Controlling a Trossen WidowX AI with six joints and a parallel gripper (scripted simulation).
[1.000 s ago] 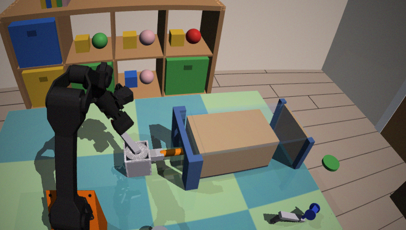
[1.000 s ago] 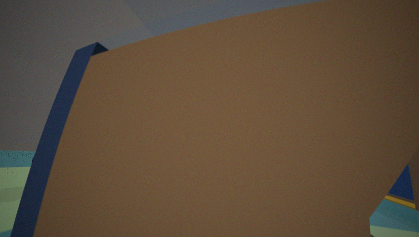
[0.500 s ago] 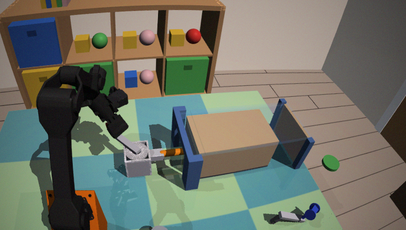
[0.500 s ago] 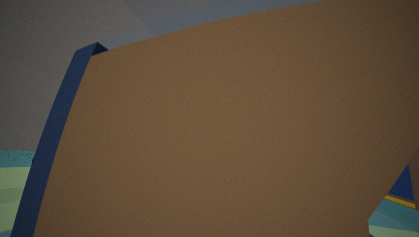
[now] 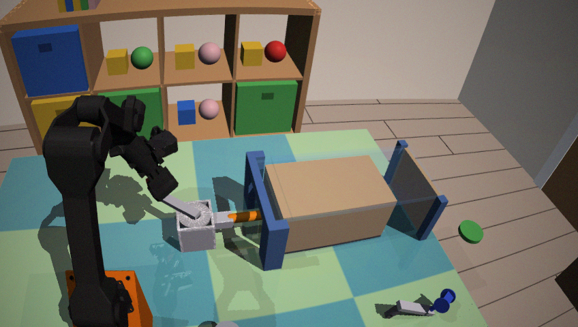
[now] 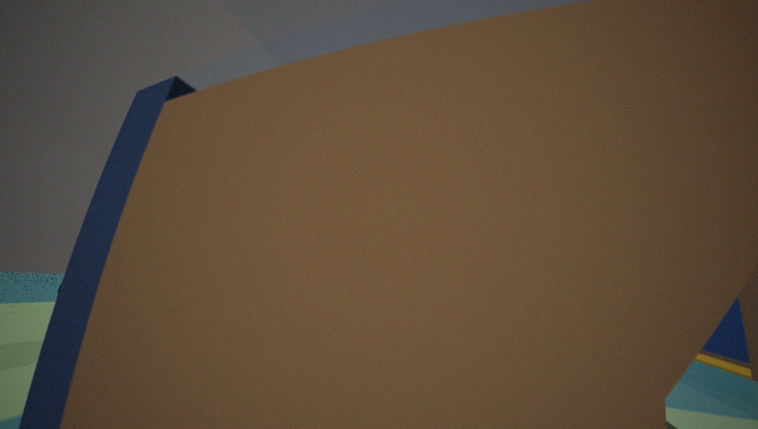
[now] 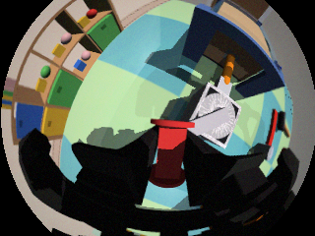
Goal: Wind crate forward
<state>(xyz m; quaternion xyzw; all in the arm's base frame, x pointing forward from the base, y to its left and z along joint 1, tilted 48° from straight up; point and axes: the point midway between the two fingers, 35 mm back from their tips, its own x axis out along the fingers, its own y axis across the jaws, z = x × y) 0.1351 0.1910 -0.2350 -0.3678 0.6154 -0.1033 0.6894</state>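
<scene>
Right now my gripper tip is 210 mm short of the blue frame, 90 mm to the left of it and 30 mm above it. The rest, counted from my gripper tip: crank handle (10 mm ahead, 30 mm to the right, 30 mm below); red knob (20 mm behind, 10 mm to the right); grey winch (40 mm ahead, 80 mm to the right, 100 mm below).
</scene>
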